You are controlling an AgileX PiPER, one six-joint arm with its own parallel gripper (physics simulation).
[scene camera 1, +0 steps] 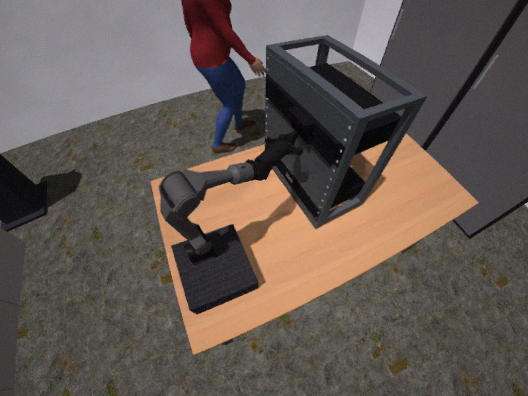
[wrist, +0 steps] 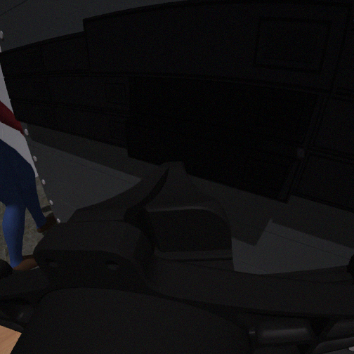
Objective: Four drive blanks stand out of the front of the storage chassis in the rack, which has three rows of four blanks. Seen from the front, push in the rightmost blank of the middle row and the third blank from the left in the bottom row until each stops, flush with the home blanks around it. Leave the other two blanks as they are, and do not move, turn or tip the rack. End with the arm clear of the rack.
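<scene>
The storage chassis [scene camera 1: 300,120] sits in the rack [scene camera 1: 387,172], its front dark and shaded. In the wrist view, one top-row blank [wrist: 200,42] stands out over its neighbours. Below it, the third blank from the left in the bottom row [wrist: 210,172] lies in deep shadow; its face looks set back behind the top one, but whether it is exactly flush I cannot tell. The rightmost middle-row blank [wrist: 332,122] shows partly at the right edge and looks roughly level with the blank below it. My gripper [scene camera 1: 295,142] [wrist: 175,175] is shut and empty, its tips at that bottom blank's lower edge; contact is unclear.
A grey panel [wrist: 80,172] lies below the chassis. The arm's black base block [scene camera 1: 217,275] sits on the wooden table [scene camera 1: 320,265]. A person in a red top [scene camera 1: 210,40] stands behind the table, left of the rack. Dark cabinets [scene camera 1: 450,75] stand at the right.
</scene>
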